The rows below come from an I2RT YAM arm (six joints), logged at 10 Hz.
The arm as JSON. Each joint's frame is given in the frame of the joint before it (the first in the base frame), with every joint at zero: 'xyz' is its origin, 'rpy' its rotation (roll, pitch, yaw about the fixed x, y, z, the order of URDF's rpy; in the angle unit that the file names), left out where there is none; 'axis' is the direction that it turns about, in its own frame. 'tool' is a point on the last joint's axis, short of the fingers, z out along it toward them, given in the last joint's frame.
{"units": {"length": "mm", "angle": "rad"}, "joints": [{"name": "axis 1", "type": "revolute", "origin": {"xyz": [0.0, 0.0, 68.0]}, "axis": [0.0, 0.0, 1.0]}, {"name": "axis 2", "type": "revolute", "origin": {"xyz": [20.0, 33.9, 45.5], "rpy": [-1.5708, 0.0, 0.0]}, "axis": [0.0, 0.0, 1.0]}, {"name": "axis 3", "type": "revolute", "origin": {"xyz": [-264.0, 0.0, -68.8], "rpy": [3.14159, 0.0, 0.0]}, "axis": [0.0, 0.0, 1.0]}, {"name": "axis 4", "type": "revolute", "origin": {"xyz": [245.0, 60.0, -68.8]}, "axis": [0.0, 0.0, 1.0]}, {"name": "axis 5", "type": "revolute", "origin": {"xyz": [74.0, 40.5, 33.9], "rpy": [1.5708, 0.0, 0.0]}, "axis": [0.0, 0.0, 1.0]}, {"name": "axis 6", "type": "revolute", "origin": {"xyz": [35.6, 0.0, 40.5], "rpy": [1.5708, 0.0, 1.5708]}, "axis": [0.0, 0.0, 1.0]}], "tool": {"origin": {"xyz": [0.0, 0.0, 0.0], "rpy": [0.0, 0.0, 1.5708]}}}
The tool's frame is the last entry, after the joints.
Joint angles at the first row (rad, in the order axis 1, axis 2, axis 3, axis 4, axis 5, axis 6):
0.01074, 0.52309, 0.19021, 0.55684, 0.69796, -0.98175
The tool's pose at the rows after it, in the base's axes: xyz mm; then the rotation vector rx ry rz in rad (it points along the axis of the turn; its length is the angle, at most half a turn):
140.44 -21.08 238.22 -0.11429 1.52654 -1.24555
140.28 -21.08 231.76 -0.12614 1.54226 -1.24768
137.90 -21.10 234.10 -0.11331 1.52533 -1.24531
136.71 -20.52 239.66 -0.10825 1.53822 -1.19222
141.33 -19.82 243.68 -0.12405 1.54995 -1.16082
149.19 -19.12 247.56 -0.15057 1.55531 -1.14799
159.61 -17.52 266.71 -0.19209 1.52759 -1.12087
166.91 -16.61 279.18 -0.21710 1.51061 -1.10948
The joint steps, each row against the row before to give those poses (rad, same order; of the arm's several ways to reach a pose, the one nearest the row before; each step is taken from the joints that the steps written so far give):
-0.00003, -0.00919, -0.02133, -0.00001, -0.01077, 0.00912
0.00001, -0.00006, -0.01847, -0.00002, 0.00002, 0.00009
0.00005, -0.01992, -0.00008, 0.00000, 0.00005, -0.00001
0.00000, -0.02759, 0.03191, -0.08995, -0.02136, 0.05503
-0.00003, 0.03055, 0.02773, -0.02201, -0.02316, 0.02459
-0.00001, 0.05821, 0.02613, 0.01828, -0.02148, 0.00016
0.00003, 0.06433, 0.07803, 0.00014, -0.05039, -0.00912
-0.00005, 0.04313, 0.05233, -0.00001, -0.02777, -0.00920

